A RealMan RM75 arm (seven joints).
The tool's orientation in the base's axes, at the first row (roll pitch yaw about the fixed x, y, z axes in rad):
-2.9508 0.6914 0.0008
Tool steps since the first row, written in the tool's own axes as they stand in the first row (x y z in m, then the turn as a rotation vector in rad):
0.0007 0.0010 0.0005 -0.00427 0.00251 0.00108
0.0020 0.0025 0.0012 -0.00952 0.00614 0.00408
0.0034 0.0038 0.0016 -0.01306 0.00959 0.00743
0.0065 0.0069 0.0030 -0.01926 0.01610 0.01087
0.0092 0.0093 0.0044 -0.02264 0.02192 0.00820
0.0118 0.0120 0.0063 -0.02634 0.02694 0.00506
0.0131 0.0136 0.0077 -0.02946 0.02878 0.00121
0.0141 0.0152 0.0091 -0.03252 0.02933 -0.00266
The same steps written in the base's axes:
0.0001 -0.0009 -0.0010 -0.00427 -0.00226 0.00154
0.0005 -0.0022 -0.0025 -0.01063 -0.00526 0.00209
0.0012 -0.0034 -0.0039 -0.01587 -0.00802 0.00131
0.0023 -0.0062 -0.0074 -0.02358 -0.01377 0.00171
0.0032 -0.0083 -0.0106 -0.02521 -0.01999 0.00503
0.0037 -0.0106 -0.0140 -0.02670 -0.02551 0.00903
0.0036 -0.0119 -0.0162 -0.02691 -0.02805 0.01366
0.0033 -0.0132 -0.0181 -0.02691 -0.02932 0.01846

